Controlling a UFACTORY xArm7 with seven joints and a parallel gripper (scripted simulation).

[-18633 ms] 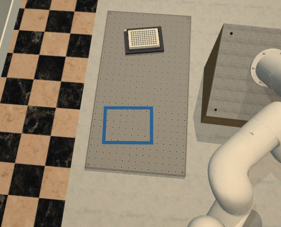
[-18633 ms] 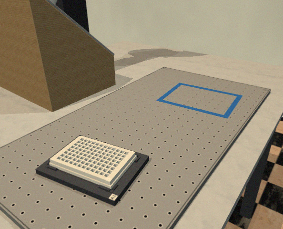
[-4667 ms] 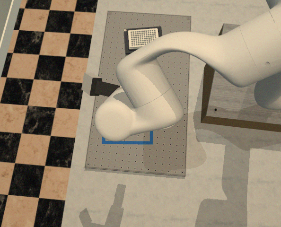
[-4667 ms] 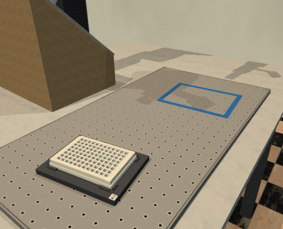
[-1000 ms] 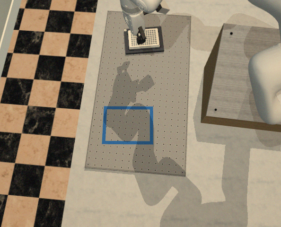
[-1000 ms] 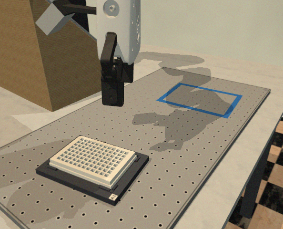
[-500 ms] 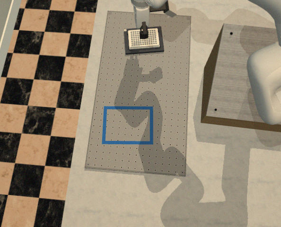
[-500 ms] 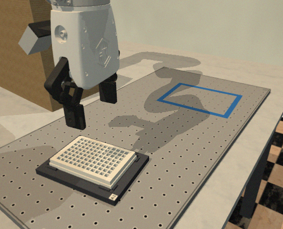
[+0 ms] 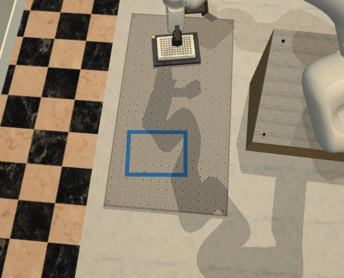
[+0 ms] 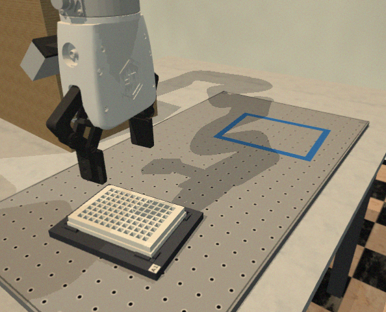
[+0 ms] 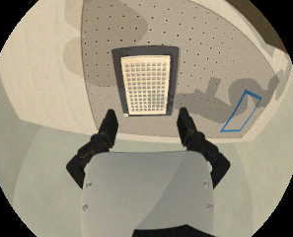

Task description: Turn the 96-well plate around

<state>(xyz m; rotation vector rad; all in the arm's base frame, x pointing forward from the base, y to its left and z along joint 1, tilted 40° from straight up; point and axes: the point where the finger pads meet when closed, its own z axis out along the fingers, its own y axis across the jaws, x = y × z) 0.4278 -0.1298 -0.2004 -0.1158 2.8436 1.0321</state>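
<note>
The white 96-well plate is 90 mm below my hand. Round my hand: dark plate nest N1: 100 mm below; then A1 label: 100 mm below, 80 mm ahead, 50 mm to the right.
</note>
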